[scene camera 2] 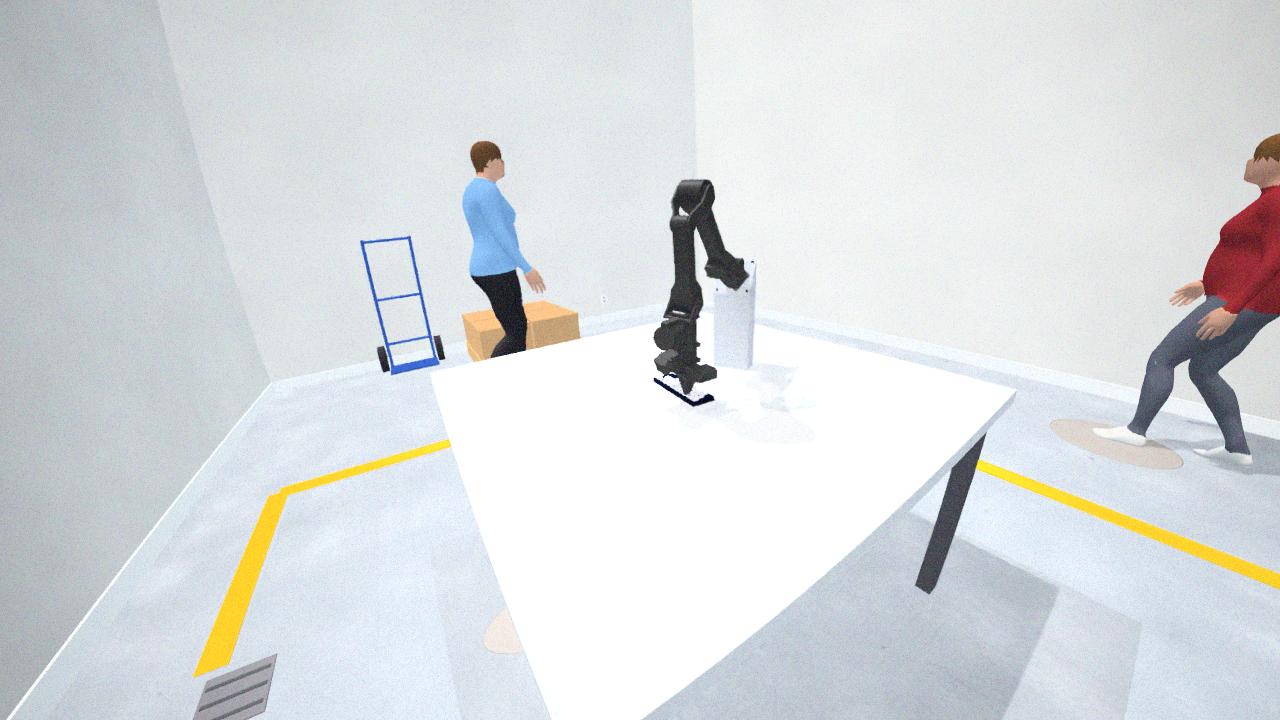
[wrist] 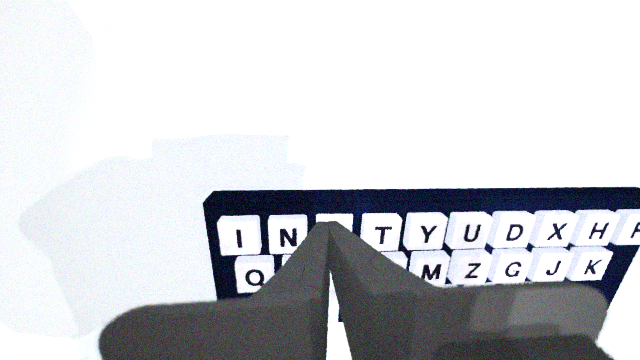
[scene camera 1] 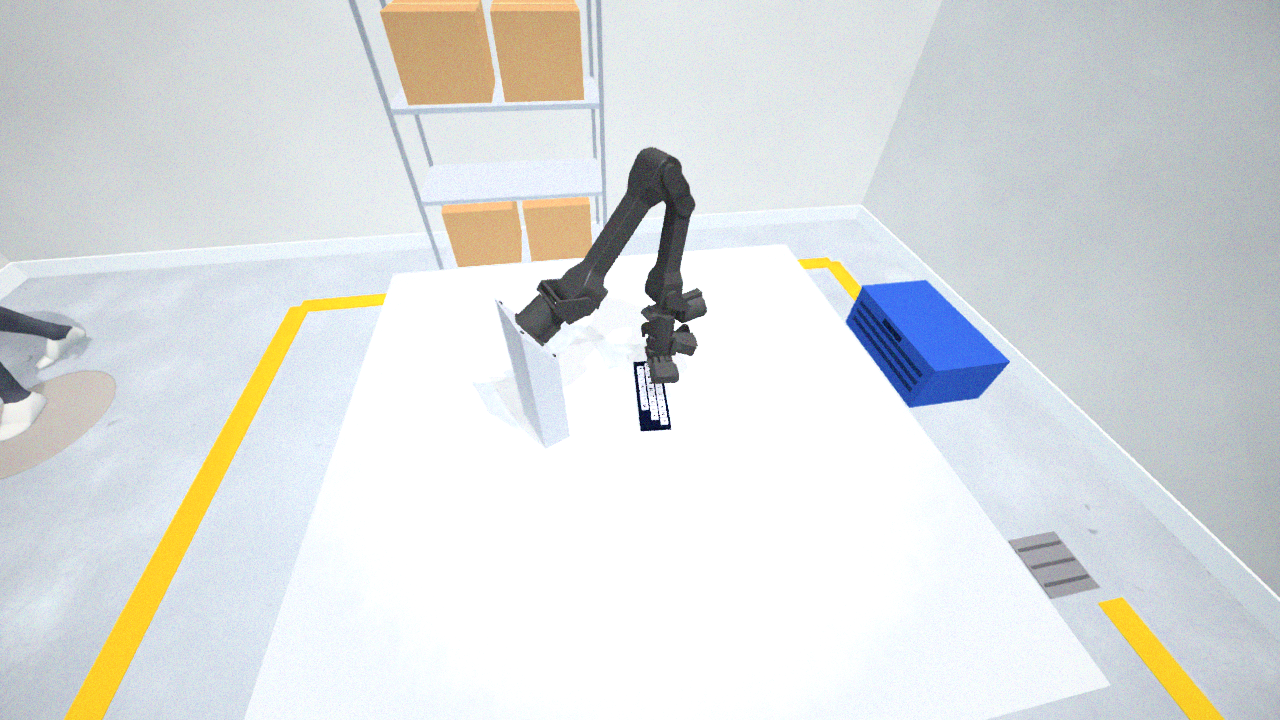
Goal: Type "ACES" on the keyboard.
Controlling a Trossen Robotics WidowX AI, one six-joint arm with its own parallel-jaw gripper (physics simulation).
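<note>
The dark blue keyboard with white keys lies on the table. In the wrist view its top row reads I, N, a key with a hidden letter, T, Y, U, D, X, H and a partly cut-off key. The second row shows Q, then M, Z, G, J, K; keys between Q and M are mostly covered. My gripper is shut and empty. Its tips overlap the key between N and T; contact cannot be told. A, C, E and S cannot be read.
A tall white panel stands on the table beside the arm's base. A blue cabinet is on the floor right of the table in scene camera 1. Two people stand beyond the table.
</note>
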